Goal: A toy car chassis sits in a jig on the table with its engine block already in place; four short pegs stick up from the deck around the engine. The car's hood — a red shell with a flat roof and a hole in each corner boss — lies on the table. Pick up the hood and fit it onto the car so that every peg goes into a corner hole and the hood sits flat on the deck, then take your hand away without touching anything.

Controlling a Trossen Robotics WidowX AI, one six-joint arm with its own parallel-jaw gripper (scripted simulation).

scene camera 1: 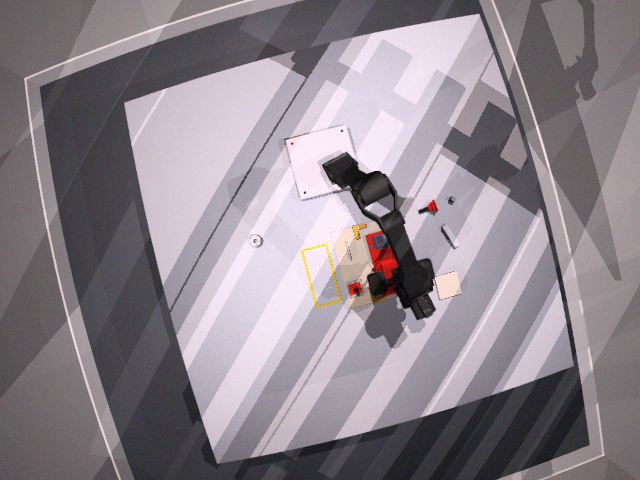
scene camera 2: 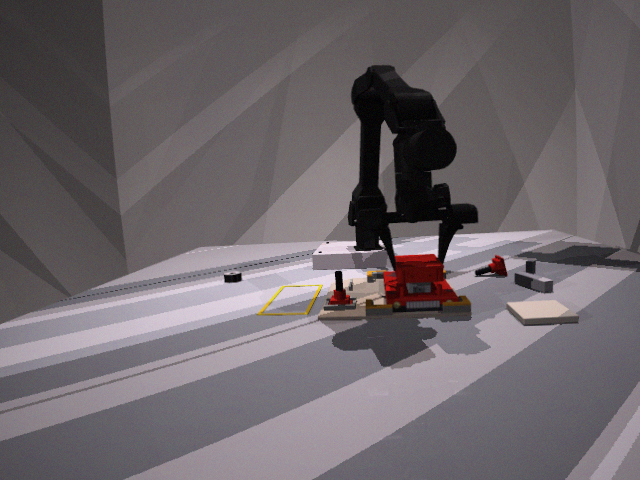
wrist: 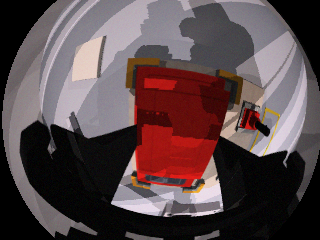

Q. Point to a tan tile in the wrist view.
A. At 86, 65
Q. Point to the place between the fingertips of my gripper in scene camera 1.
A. At 395, 274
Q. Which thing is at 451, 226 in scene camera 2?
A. My gripper.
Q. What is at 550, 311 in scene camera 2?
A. A tan tile.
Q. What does my gripper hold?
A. A red hood.
